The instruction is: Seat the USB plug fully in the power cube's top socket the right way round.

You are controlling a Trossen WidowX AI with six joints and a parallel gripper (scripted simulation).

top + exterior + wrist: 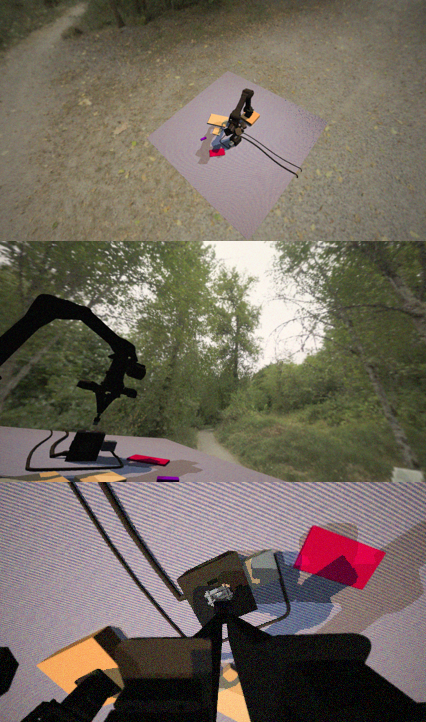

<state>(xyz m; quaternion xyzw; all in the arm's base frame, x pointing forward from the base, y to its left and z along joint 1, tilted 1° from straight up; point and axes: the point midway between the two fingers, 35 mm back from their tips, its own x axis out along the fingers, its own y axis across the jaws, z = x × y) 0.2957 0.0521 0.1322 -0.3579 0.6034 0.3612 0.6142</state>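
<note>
Right now the USB plug is 2 cm below my gripper tip. The rest, counted from my gripper tip: purple piece: 26 cm to the right, 16 cm ahead, 13 cm below; magenta flat block: 19 cm ahead, 13 cm below, 7 cm to the right.
</note>
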